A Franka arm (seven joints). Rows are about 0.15 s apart.
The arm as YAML. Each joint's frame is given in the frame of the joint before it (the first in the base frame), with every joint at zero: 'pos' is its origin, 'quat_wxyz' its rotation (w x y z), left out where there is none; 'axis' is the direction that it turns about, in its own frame. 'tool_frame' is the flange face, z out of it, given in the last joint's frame.
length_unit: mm
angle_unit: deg
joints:
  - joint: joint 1
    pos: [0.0, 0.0, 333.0]
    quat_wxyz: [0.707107, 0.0, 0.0, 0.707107]
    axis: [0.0, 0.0, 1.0]
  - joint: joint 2
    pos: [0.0, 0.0, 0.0]
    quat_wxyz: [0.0, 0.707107, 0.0, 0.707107]
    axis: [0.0, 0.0, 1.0]
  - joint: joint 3
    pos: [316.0, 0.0, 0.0]
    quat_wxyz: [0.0, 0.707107, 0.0, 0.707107]
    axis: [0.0, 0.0, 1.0]
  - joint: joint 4
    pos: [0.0, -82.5, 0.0]
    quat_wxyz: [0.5, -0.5, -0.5, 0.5]
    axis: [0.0, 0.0, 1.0]
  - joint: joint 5
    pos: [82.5, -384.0, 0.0]
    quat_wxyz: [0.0, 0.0, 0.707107, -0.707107]
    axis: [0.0, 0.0, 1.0]
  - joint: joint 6
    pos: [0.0, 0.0, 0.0]
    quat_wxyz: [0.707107, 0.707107, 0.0, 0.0]
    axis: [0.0, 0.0, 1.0]
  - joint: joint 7
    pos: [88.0, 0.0, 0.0]
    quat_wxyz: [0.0, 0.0, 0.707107, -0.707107]
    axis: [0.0, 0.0, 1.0]
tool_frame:
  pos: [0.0, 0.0, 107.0]
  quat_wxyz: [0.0, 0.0, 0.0, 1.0]
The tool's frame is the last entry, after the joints.
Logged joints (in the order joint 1, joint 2, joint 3, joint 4, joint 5, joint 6, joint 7), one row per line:
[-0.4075 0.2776 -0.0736 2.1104 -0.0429 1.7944 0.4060]
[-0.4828 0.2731 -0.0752 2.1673 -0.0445 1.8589 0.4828]
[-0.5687 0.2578 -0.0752 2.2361 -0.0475 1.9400 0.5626]
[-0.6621 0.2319 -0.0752 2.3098 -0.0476 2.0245 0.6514]
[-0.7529 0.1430 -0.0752 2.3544 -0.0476 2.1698 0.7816]
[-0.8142 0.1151 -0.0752 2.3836 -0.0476 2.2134 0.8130]
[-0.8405 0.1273 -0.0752 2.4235 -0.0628 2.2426 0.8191]
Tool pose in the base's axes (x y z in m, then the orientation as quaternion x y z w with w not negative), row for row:
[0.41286 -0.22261 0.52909 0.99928 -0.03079 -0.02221 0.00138]
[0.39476 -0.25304 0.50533 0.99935 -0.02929 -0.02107 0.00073]
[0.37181 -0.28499 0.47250 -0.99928 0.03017 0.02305 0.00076]
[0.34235 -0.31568 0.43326 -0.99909 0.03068 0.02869 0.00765]
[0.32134 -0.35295 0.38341 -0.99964 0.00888 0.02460 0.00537]
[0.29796 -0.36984 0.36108 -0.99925 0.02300 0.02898 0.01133]
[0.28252 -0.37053 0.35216 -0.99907 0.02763 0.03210 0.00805]
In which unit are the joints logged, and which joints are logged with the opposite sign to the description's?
The joints are logged in radians. Opposite sign: joint 2, joint 4, joint 7.
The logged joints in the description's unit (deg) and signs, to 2 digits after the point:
[-23.35 -15.91 -4.22 -120.92 -2.46 102.81 -23.26]
[-27.66 -15.65 -4.31 -124.18 -2.55 106.51 -27.66]
[-32.58 -14.77 -4.31 -128.12 -2.72 111.15 -32.23]
[-37.94 -13.29 -4.31 -132.34 -2.73 116.00 -37.32]
[-43.14 -8.19 -4.31 -134.90 -2.73 124.32 -44.78]
[-46.65 -6.59 -4.31 -136.57 -2.73 126.82 -46.58]
[-48.16 -7.29 -4.31 -138.86 -3.60 128.49 -46.93]

